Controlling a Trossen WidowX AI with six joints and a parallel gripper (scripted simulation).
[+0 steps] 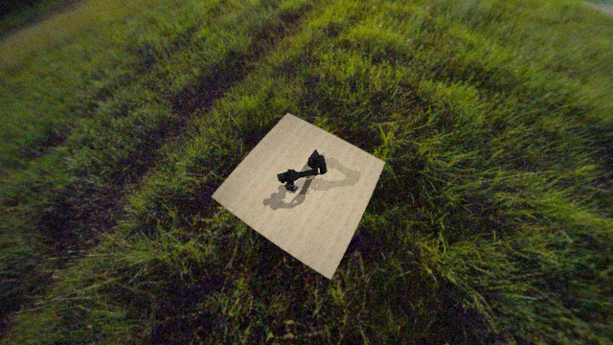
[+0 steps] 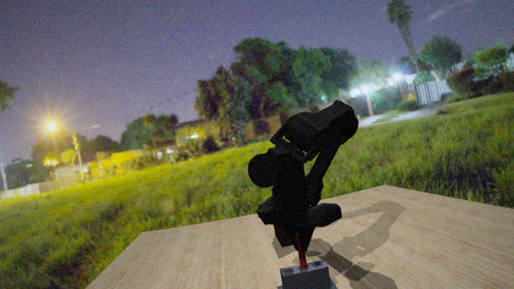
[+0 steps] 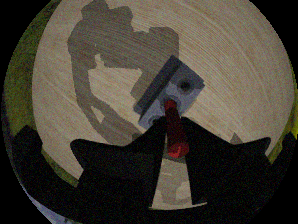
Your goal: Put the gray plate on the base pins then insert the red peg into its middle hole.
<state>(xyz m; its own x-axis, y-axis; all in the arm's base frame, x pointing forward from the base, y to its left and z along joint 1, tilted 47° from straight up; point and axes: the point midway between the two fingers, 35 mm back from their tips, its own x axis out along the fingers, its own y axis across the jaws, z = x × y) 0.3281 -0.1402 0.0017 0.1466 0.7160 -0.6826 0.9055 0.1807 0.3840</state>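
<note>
Now: gripper tip 50 mm above the gray plate. Round my gripper tip: red peg: right at my gripper tip.
</note>
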